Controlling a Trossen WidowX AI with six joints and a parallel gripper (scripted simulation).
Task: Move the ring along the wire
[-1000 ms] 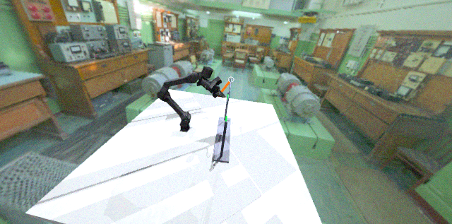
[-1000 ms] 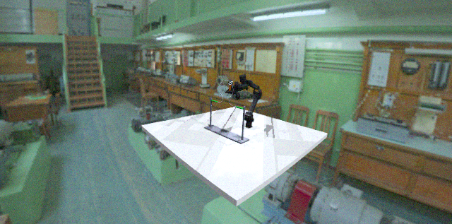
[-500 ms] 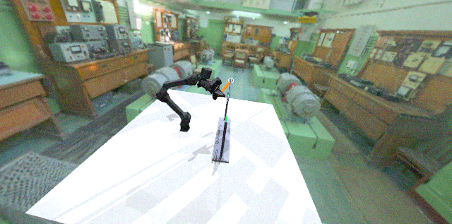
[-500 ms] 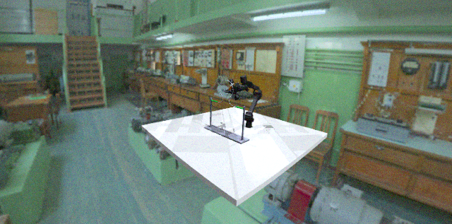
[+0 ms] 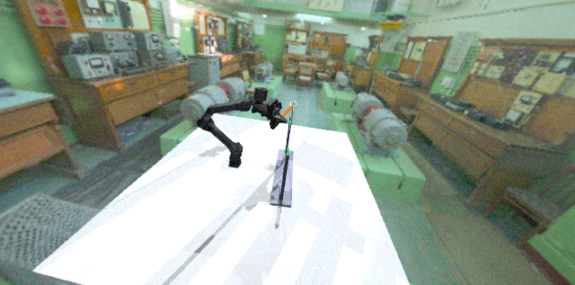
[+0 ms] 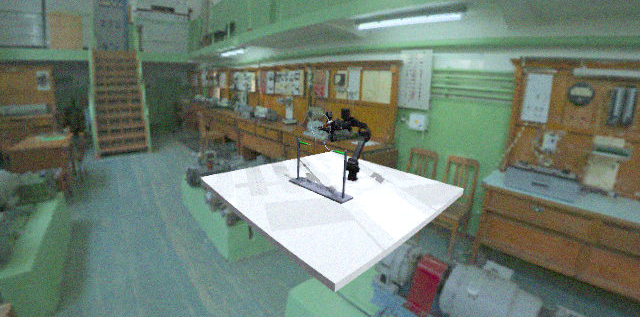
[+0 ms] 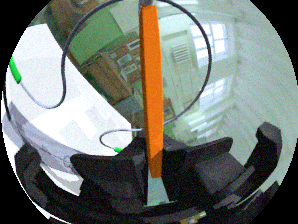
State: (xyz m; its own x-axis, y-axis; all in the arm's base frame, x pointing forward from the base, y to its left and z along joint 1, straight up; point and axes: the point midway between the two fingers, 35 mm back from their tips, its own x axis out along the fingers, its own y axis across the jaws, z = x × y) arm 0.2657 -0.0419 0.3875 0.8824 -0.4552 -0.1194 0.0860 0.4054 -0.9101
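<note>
The ring with orange handle lies 80 mm to the left of my gripper tip and 40 mm above it.
</note>
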